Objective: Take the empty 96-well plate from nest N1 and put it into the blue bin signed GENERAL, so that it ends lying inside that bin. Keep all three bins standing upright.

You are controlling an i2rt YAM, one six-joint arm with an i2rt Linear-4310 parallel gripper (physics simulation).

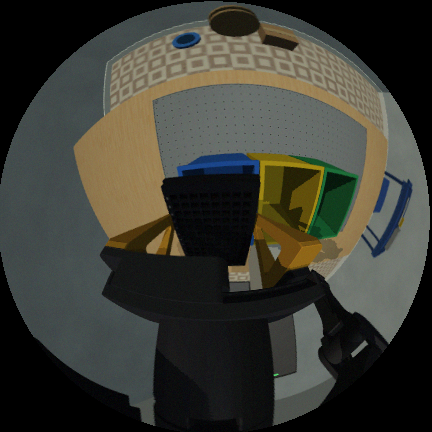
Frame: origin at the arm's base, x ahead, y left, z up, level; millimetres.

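Where they show: gripper, fingertip midpoint: (213,217).
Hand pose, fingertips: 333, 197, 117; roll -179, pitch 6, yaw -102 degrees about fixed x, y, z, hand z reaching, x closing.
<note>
Things, the pixels of their top centre, and the offset from my fingertips, as dx, dy, dz. Level surfaces: height alone.
- dark 96-well plate at its top centre: (212,240) -18, +3, +16
- blue bin at its top centre: (221,211) -47, +4, -86
- yellow bin at its top centre: (289,209) -60, -127, -86
- green bin at its top centre: (334,209) -72, -258, -86
- grey perforated board at its surface level: dz -266
- wooden table at its surface level: dz -279
My gripper (213,217) is shut on the dark 96-well plate (215,207), one orange finger at each of its long sides. The plate is held up in front of the blue bin (220,164) and hides most of it; the bin's far rim and part of its inside show beyond the plate's far edge. How high the plate is above the bin I cannot tell. The yellow bin (292,166) stands right beside the blue one, and the green bin (342,175) beside the yellow. All three bins look upright. The GENERAL sign and nest N1 cannot be made out.
The bins stand on a grey perforated board (260,115) on a wooden table (110,165). A blue cart (403,207) stands at the far right. A black jointed device (332,320) is at the lower right. A round brown table (234,22) stands at the back.
</note>
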